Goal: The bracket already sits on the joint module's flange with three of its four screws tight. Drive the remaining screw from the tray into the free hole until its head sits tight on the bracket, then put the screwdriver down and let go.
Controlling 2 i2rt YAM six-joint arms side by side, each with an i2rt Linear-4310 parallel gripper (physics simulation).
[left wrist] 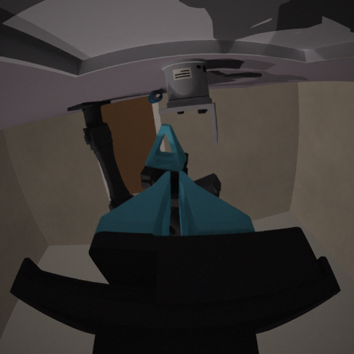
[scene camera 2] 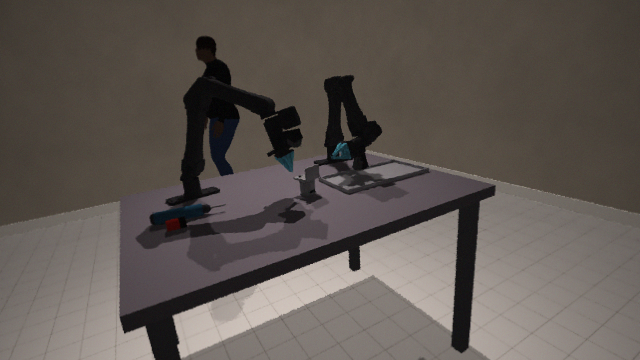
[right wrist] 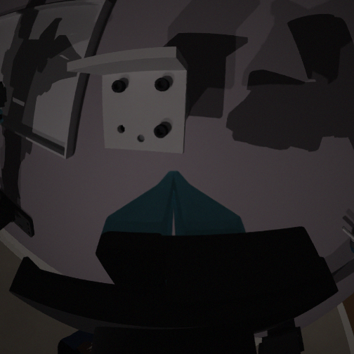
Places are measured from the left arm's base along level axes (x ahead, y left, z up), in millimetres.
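Pixels of known places: left gripper, between the fingertips: (scene camera 2: 332,157); right gripper, between the fingertips: (scene camera 2: 291,171); left arm's base, origin of its link: (scene camera 2: 333,161); right arm's base, origin of its link: (scene camera 2: 193,196).
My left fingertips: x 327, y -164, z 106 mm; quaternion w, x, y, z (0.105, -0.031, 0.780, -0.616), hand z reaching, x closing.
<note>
Ahead of a thing's pixels: the offset from my left fingertips to its top centre. Level surfaces: height alone.
The grey joint module @(136 mm right, 53 mm ahead, 43 mm down) (scene camera 2: 307,188) (left wrist: 186,85) stands upright with the pale bracket (scene camera 2: 312,173) (left wrist: 216,122) (right wrist: 145,110) on top. Three black screw heads show in the bracket; the free hole (right wrist: 121,129) is at its lower left in the right wrist view. My left gripper (scene camera 2: 334,156) (left wrist: 174,178) is shut on a small dark screw (left wrist: 174,182), over the tray (scene camera 2: 350,190) (left wrist: 150,49) (right wrist: 82,85). My right gripper (scene camera 2: 292,171) (right wrist: 173,178) is shut and empty, above and beside the bracket. The blue screwdriver @(563 mm right, 45 mm ahead, 65 mm down) (scene camera 2: 180,215) lies at the table's left.
A red block with a black end @(589 mm right, 117 mm ahead, 72 mm down) (scene camera 2: 175,224) lies against the screwdriver. The arm bases stand along the far side of the table @(106 mm down) (scene camera 2: 240,270). A person (scene camera 2: 220,100) stands behind the right arm. Arm shadows fall across the tray and the table top.
</note>
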